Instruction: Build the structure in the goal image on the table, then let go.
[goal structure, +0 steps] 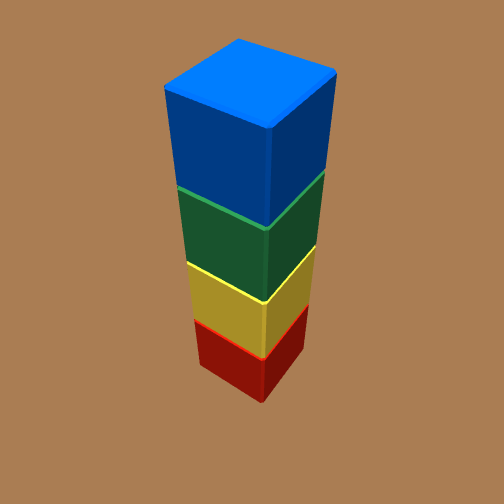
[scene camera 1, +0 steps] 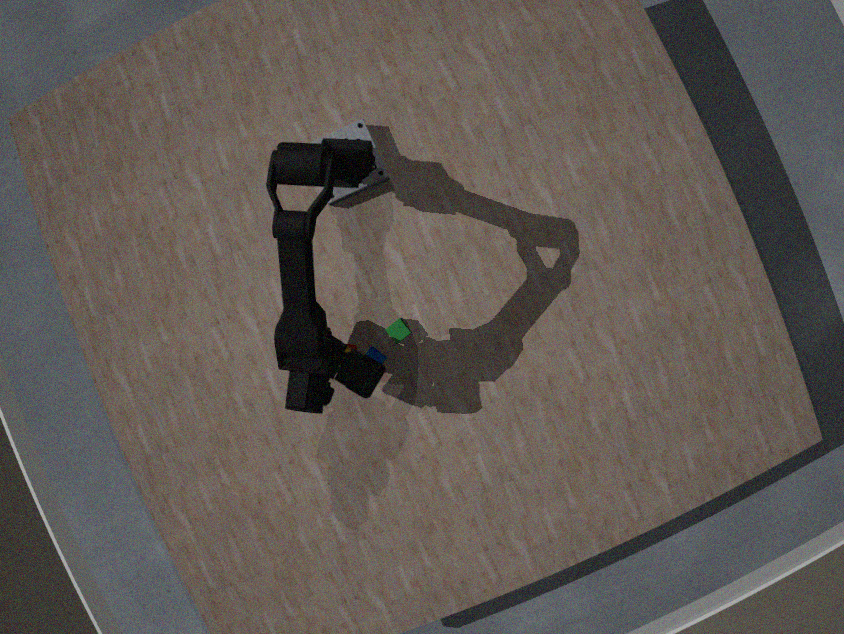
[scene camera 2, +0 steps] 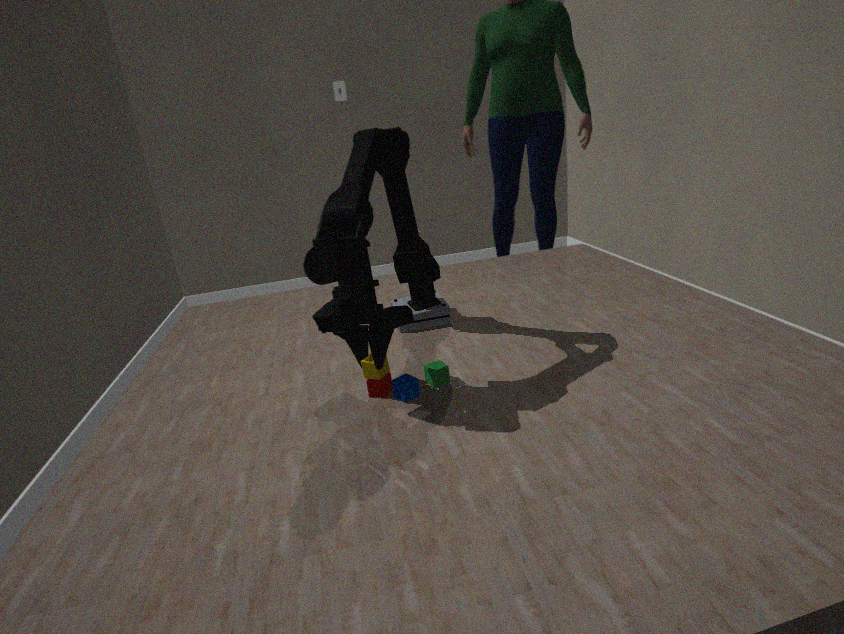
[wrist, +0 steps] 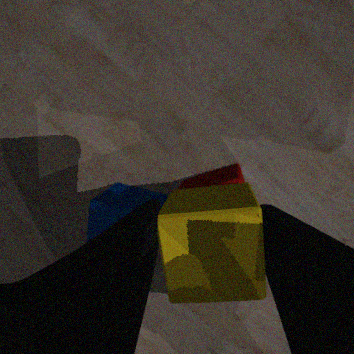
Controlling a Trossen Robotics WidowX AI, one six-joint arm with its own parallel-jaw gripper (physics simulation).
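Note:
My gripper [scene camera 2: 370, 366] [wrist: 208, 213] is shut on a yellow cube [scene camera 2: 373, 371] [wrist: 215, 260]. The yellow cube sits directly above a red cube [scene camera 2: 379, 387] [wrist: 216, 177] and appears to touch its top, slightly offset to the left in scene camera 2. A blue cube [scene camera 1: 375, 354] [scene camera 2: 406, 387] [wrist: 111, 206] is on the table close beside the red one, turned at an angle. A green cube [scene camera 1: 398, 330] [scene camera 2: 436, 374] is on the table beyond the blue cube. In scene camera 1 the arm hides the fingertips and most of the red and yellow cubes.
The wood-patterned surface [scene camera 1: 614, 341] [scene camera 2: 545, 511] carries dark arm shadows across and around the cubes. The arm's base [scene camera 1: 360, 191] [scene camera 2: 426, 317] stands behind the cubes. A person [scene camera 2: 525, 68] in a green top stands by the back wall.

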